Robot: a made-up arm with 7 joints.
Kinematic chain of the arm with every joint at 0, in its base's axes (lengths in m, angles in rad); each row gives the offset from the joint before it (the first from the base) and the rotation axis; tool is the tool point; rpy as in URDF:
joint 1: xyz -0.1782 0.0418 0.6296 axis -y
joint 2: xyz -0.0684 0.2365 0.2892 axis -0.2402 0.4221 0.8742
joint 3: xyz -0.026 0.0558 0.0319 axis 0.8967 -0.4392 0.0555
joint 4: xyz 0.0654 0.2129 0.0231 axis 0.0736 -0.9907 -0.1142
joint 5: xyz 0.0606 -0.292 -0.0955 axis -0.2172 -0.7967 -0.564
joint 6: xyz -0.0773 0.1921 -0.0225 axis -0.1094 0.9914 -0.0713
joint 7: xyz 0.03 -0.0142 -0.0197 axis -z
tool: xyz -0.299 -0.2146 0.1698 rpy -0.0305 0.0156 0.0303
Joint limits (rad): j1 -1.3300..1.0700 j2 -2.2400..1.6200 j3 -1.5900..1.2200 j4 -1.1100..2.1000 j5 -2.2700..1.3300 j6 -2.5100..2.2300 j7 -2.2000..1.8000
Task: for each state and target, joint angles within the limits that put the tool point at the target. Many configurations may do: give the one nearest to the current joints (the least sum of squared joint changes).
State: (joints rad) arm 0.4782 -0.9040 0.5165 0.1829 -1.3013 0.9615 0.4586
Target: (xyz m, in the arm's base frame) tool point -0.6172 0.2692 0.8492
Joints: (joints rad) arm 0.2077 -1.0999 0.7658 0.5258 -0.9231 0.6567 0.3710
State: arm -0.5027 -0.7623 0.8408 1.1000 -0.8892 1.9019 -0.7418
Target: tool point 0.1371 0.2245 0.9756
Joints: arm -0.1525 -0.1435 0.8139 0.7343 -1.2923 2.1749 -0.5269
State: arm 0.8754 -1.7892 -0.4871 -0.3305 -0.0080 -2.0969 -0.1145
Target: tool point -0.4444 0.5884 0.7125
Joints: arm 0.5585 -1.8920 -0.7810 -0.7360 -0.2648 -1.7665 -0.0926
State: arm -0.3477 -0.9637 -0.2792 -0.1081 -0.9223 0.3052 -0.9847
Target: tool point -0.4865 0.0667 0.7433
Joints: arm 0.2767 -1.7461 -0.2748 -0.3217 -0.8317 0.1643 -0.8964
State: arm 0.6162 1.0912 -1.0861 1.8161 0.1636 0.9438 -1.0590
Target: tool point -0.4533 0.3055 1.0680
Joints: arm 0.7513 0.7573 -1.0542 1.9089 0.1264 0.8990 -1.0325
